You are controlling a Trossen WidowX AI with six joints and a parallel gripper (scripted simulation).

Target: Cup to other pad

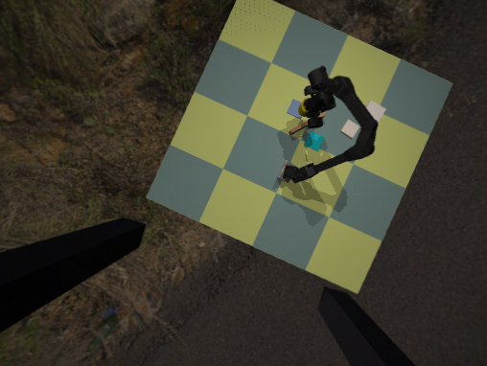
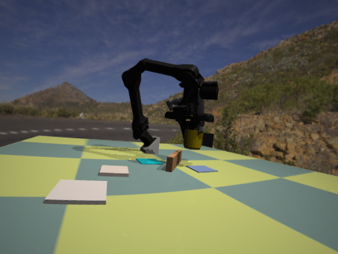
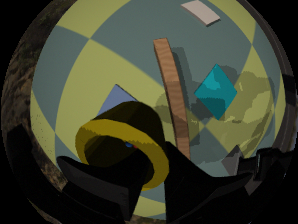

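Right now the teal pad is 110 mm below my gripper tip, 100 mm to the right of it and 90 mm behind it. Round my gripper tip: brown wooden bar 90 mm below, 30 mm to the right, 10 mm behind; blue-grey pad 110 mm below, 60 mm ahead, 40 mm to the left; yellow cup 20 mm ahead, 10 mm to the left.
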